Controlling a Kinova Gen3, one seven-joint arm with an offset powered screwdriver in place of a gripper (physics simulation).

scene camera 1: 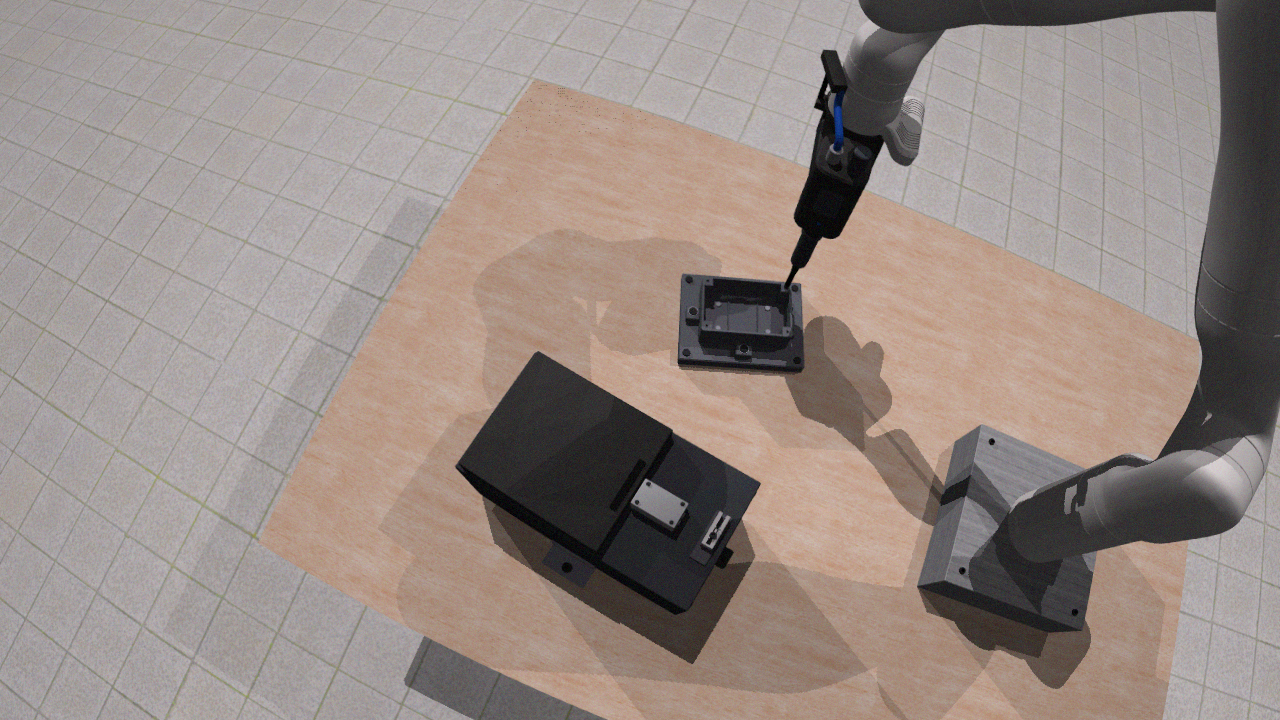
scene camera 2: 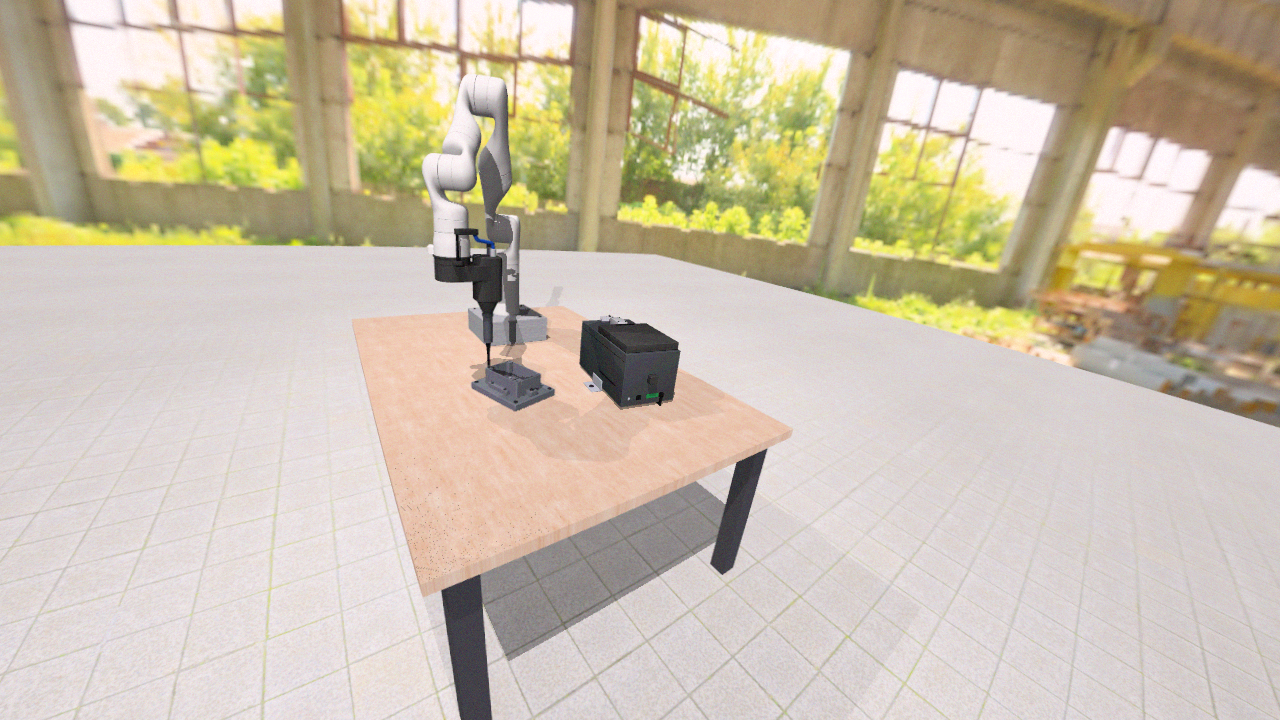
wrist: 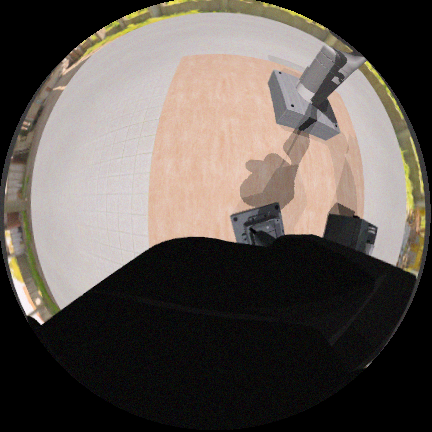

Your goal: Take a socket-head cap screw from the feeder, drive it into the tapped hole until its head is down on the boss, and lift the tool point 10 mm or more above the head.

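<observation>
My screwdriver tool point(scene camera 1: 786, 285) point(scene camera 2: 488, 364) point(wrist: 253, 230) points down, its thin bit ending at the back right corner of the dark housing point(scene camera 1: 746, 337) point(scene camera 2: 512, 381) in scene camera 1. The corner boss and its tapped hole there are hidden by the tip. I cannot tell whether the tip touches the boss or stands slightly above it. No screw can be made out at the tip. The black screw feeder point(scene camera 1: 568, 438) point(scene camera 2: 612, 362) point(wrist: 342, 231) stands apart from the tool, with a small silver pick-up block point(scene camera 1: 715, 531) on its lower front part.
The housing sits on a dark base plate point(scene camera 1: 711, 356) with corner holes and small clamps. The arm's grey base block point(scene camera 1: 957, 523) point(scene camera 2: 532, 325) point(wrist: 286, 100) stands on the wooden table point(scene camera 1: 429, 331) point(scene camera 2: 447, 474) point(wrist: 200, 125). The black tool body covers the wrist view's lower half.
</observation>
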